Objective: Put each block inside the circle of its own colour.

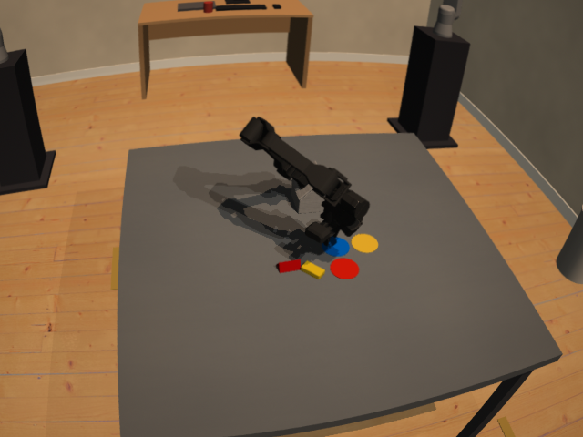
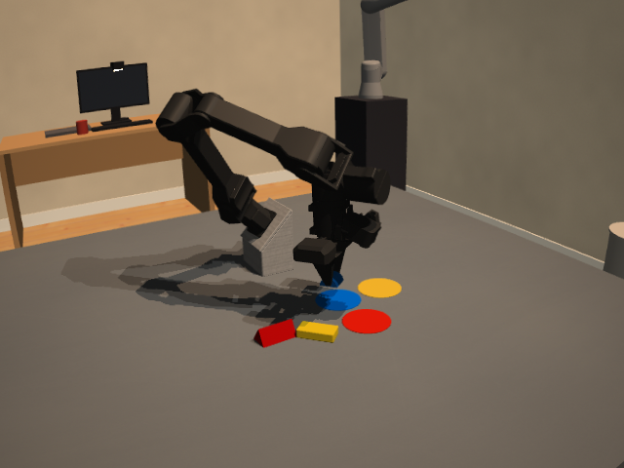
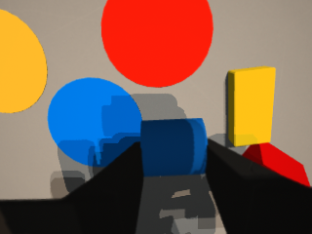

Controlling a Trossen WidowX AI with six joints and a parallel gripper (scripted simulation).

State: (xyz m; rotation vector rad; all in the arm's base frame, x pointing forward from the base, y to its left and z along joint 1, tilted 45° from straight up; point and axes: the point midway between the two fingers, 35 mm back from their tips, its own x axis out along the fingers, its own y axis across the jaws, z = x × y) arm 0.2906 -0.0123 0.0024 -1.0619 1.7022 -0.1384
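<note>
Now: hand 11 cm above the blue circle, 5 cm to the right of it and 5 cm past it. Round my hand: yellow block 10 cm below, 6 cm to the right, 4 cm ahead; then red circle 11 cm below, 5 cm ahead, 4 cm to the left; then blue block 3 cm below.
</note>
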